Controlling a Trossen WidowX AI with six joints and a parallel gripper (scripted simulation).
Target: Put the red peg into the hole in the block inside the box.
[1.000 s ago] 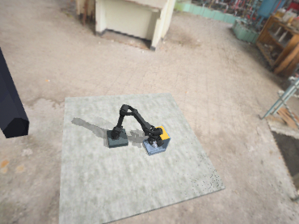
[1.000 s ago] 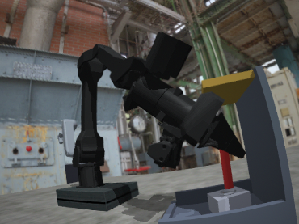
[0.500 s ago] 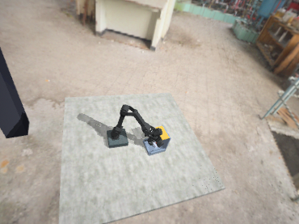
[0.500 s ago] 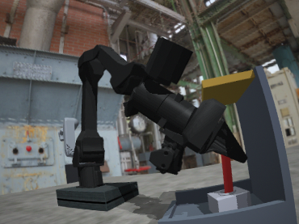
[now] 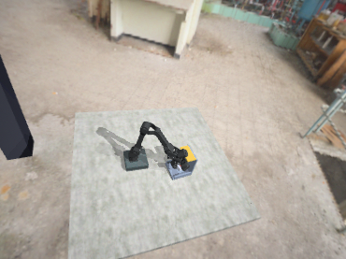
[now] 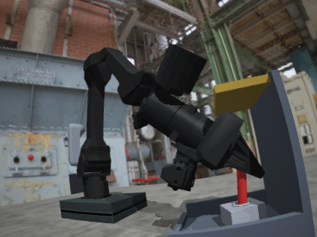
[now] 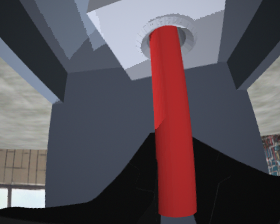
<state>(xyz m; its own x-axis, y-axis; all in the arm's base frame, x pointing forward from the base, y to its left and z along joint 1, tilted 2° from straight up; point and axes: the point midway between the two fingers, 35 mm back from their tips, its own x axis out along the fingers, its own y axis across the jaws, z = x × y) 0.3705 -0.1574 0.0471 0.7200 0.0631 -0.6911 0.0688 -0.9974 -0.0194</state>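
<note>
My gripper tip is now 30 mm below the back wall and 20 mm short of it. The rest, counted from my gripper tip: red peg: 30 mm behind, 10 mm below; yellow roof: 120 mm above, 20 mm behind.
</note>
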